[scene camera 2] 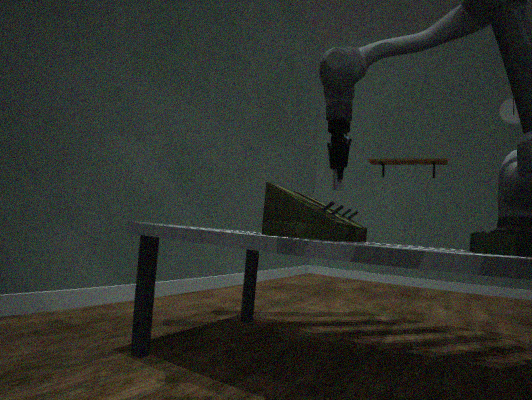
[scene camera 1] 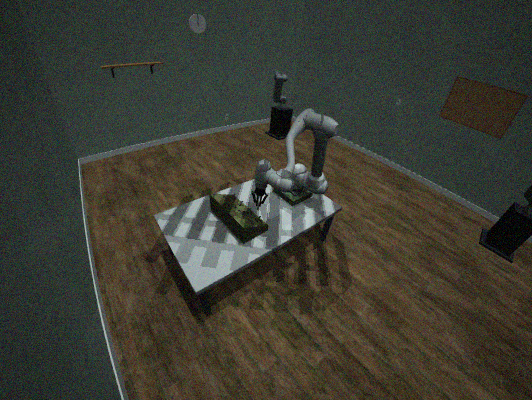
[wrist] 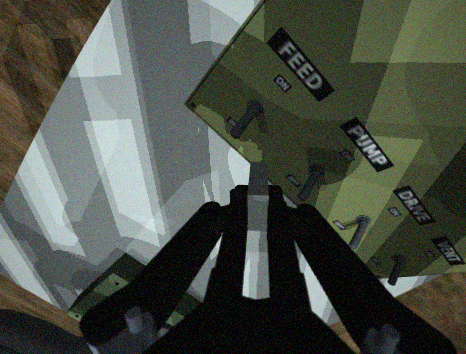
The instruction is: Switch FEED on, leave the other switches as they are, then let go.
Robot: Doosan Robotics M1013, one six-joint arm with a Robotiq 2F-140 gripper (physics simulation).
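Frame: origin at the arm's base, x left, y back, z up, level; millimetres.
Seen in the pictures: gripper, fingertip midpoint: (scene camera 2: 337, 190) (scene camera 1: 257, 209) (wrist: 258, 175); arm's base, origin of the base link: (scene camera 2: 522, 236) (scene camera 1: 294, 188).
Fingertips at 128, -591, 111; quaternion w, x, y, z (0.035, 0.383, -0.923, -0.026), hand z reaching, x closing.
Observation:
Pixels of each thing's top centre, then the offset from my fingertips to it, as dx, dy, dz. "spot": a spot on its surface instead.
- label, surface spot: (wrist: 282, 83) spot: +38, -77, -60
- PUMP lever, middle of its top: (wrist: 312, 192) -82, -18, -42
- DRIVE lever, middle of its top: (wrist: 363, 242) -202, -19, -42
- VENT lever, middle of its top: (wrist: 401, 281) -322, -19, -42
The green sloped switch panel (scene camera 1: 235, 214) (scene camera 2: 292, 215) (wrist: 425, 90) stands on the table. Its FEED lever (wrist: 246, 119) leans down toward the small OFF label, away from the ON label (wrist: 282, 83). The PUMP lever (wrist: 310, 182), DRIVE lever (wrist: 359, 232) and VENT lever (wrist: 396, 270) lean the same way. In scene camera 2 the levers look parallel. My gripper (scene camera 1: 258, 204) (scene camera 2: 337, 187) (wrist: 258, 175) is shut and empty. Its tips are raised above the levers, apart from them. In the wrist view they appear near the panel's lower edge, between the FEED and PUMP levers.
A low green box (scene camera 1: 296, 198) (wrist: 102, 292) lies on the table (scene camera 1: 205, 274) (scene camera 2: 200, 234) near the arm's base. Striped shadows cross the table and panel. A wall shelf (scene camera 1: 132, 65) (scene camera 2: 407, 161) and a dark pedestal with another arm (scene camera 1: 280, 121) are farther off.

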